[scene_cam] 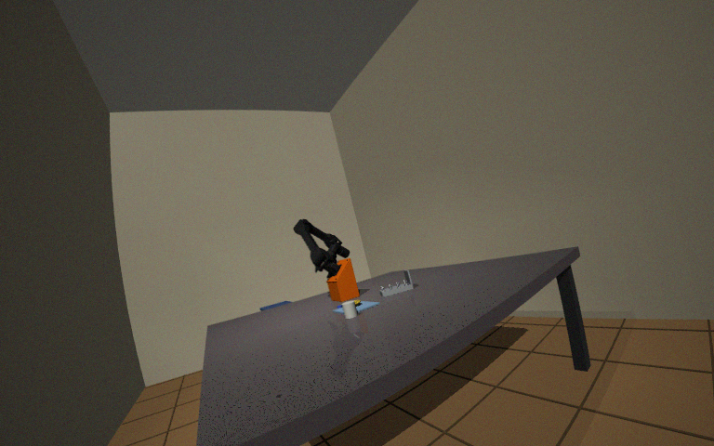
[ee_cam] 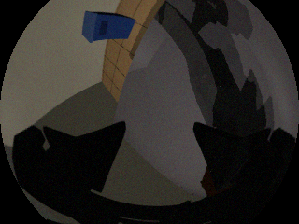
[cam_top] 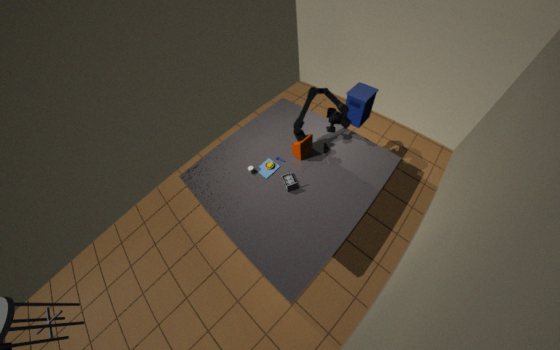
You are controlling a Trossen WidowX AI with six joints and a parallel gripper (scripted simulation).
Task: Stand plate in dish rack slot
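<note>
The yellow plate lies 550 mm ahead of my gripper tip, 140 mm to the right of it and 110 mm below it. Also, from my gripper tip: grey dish rack: 570 mm ahead, 100 mm below, 70 mm to the left; blue spoon: 460 mm ahead, 130 mm to the right, 120 mm below; mat: 570 mm ahead, 140 mm to the right, 120 mm below.
</note>
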